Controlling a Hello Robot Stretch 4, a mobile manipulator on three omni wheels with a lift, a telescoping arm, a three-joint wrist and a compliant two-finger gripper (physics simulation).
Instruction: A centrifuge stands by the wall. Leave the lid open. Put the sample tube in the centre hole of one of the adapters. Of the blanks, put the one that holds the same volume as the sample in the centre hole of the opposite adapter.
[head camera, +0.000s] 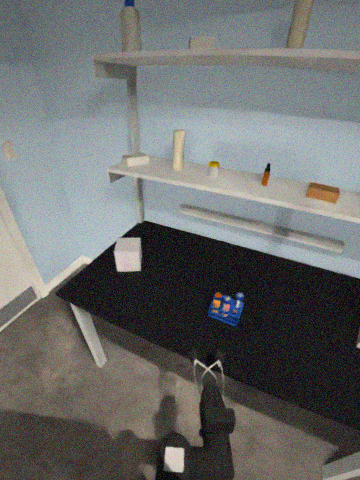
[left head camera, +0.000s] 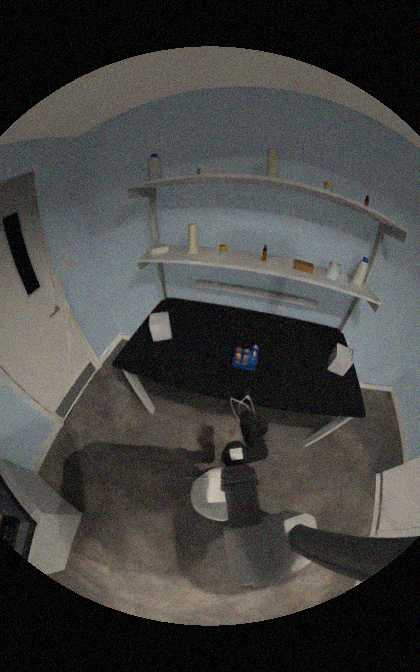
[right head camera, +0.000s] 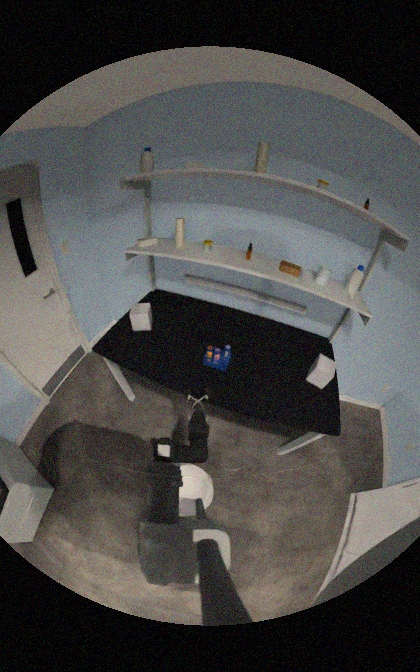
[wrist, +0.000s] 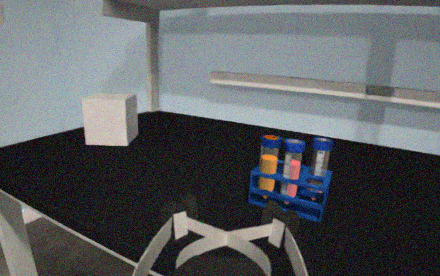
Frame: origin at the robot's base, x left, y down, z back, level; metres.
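Where they show: gripper, between the fingertips: (head camera: 205, 350) (wrist: 229, 213).
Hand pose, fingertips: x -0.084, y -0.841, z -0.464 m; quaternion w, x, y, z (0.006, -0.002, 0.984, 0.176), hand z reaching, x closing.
After its pixels a point has its place.
A blue rack (head camera: 225, 320) {x -0.184, y -0.741, z -0.651 m} (left head camera: 245, 365) (right head camera: 216, 365) (wrist: 325, 192) {x -0.226, y -0.790, z -0.626 m} stands on the black table, holding three upright capped tubes. The left tube (head camera: 217, 303) {x -0.141, y -0.823, z -0.671 m} (wrist: 268, 167) {x -0.139, y -0.807, z -0.671 m} has an orange-topped cap and orange liquid. The middle tube (wrist: 293, 170) {x -0.178, y -0.811, z -0.655 m} has a grey-topped cap and pink liquid. The right tube (wrist: 320, 159) {x -0.226, y -0.825, z -0.677 m} has a grey-topped cap; its pink liquid shows low behind the rack's bars. Labels are unreadable. My gripper (head camera: 208, 356) {x -0.084, y -0.841, z -0.464 m} (left head camera: 240, 395) (right head camera: 198, 396) (wrist: 229, 213) {x -0.084, y -0.841, z -0.464 m} is open and empty, in front of the rack at the table's front edge. A pale grey unit (left head camera: 55, 525) (right head camera: 25, 510) may be the centrifuge; its adapters cannot be made out.
White boxes (head camera: 128, 255) {x 0.276, y -0.842, z -0.914 m} (left head camera: 340, 359) (right head camera: 141, 317) (wrist: 109, 120) {x 0.270, y -0.807, z -0.915 m} stand at the table's left and right ends. Two wall shelves hold bottles and boxes above it. A white unit (left head camera: 400, 495) (right head camera: 370, 525) stands at the lower right. A door (left head camera: 50, 320) is at the left.
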